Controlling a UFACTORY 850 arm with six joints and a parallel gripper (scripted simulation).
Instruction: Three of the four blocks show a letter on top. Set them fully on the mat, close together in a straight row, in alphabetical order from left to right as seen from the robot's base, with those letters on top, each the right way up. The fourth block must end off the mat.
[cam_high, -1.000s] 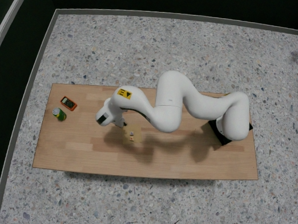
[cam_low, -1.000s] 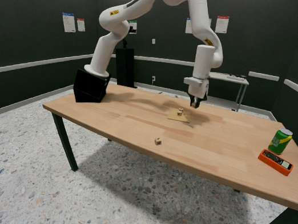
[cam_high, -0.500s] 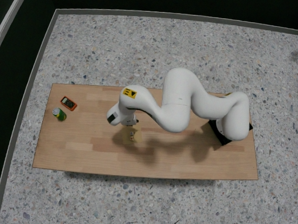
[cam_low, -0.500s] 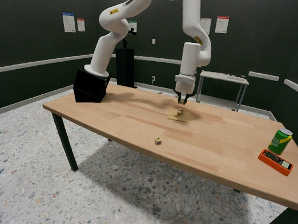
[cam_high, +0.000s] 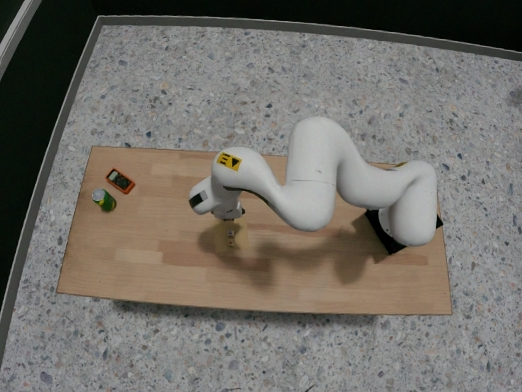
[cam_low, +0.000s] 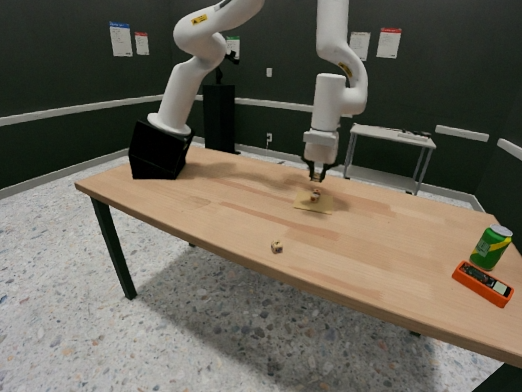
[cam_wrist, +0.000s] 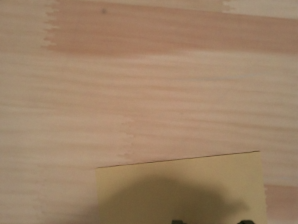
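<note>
Now: hand 120 mm above the tan mat, 40 mm to the right of it and 10 mm past it. The rest, counted from my hand: green can: 540 mm ahead, 60 mm below; orange meter: 520 mm ahead, 110 mm to the right, 110 mm below.
</note>
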